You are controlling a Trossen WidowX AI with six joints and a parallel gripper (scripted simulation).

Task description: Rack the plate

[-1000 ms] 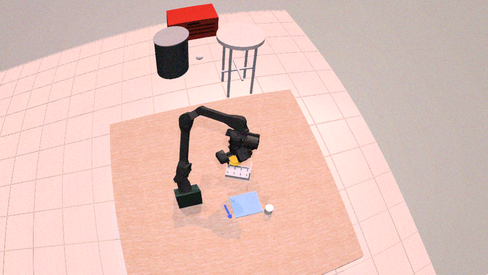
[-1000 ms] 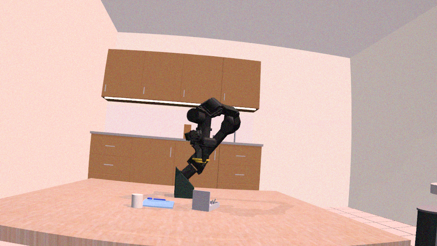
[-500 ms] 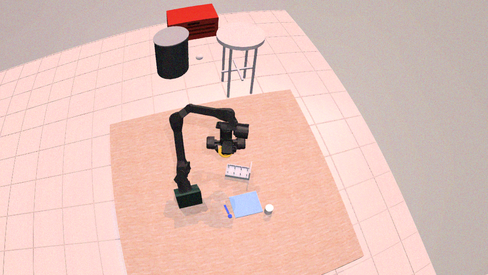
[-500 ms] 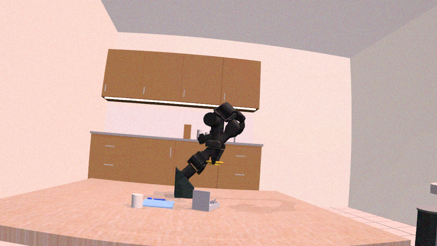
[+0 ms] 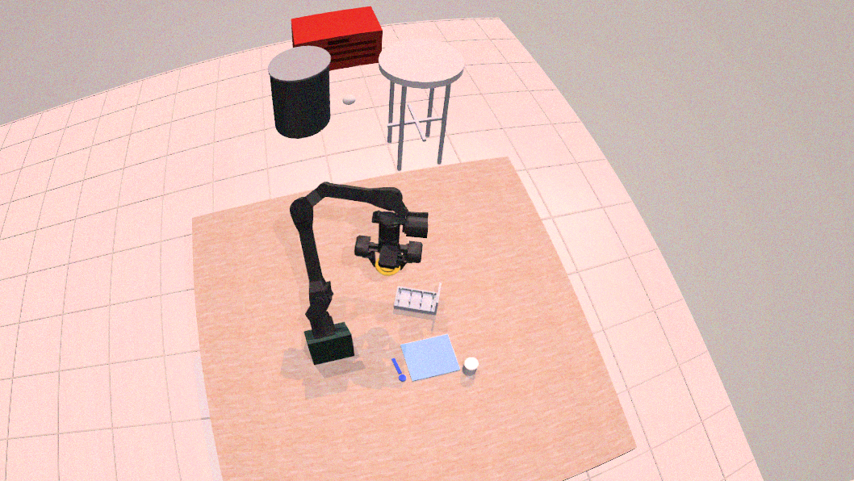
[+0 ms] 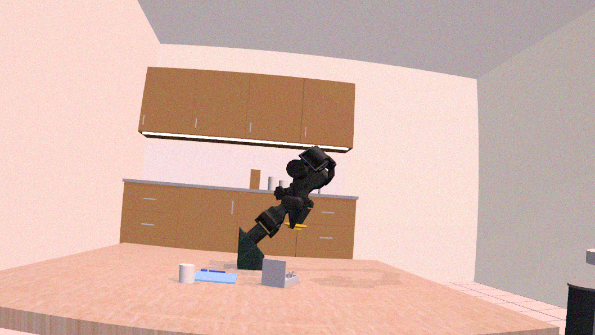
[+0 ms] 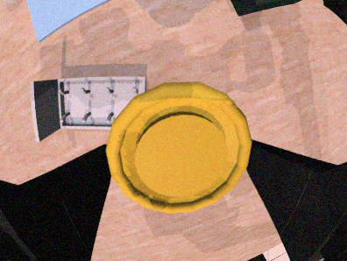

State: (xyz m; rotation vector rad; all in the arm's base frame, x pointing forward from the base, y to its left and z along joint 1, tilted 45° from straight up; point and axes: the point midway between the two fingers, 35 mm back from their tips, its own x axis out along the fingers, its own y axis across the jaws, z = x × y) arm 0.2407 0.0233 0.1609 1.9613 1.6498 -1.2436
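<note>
The grey dish rack lies 15 cm below my gripper tip, 8 cm ahead of it and 5 cm to the right of it. Round my gripper tip: blue spoon: 27 cm to the right, 17 cm below, 5 cm behind; then light blue mat: 25 cm to the right, 17 cm below, 5 cm ahead; then yellow plate: 1 cm above.
</note>
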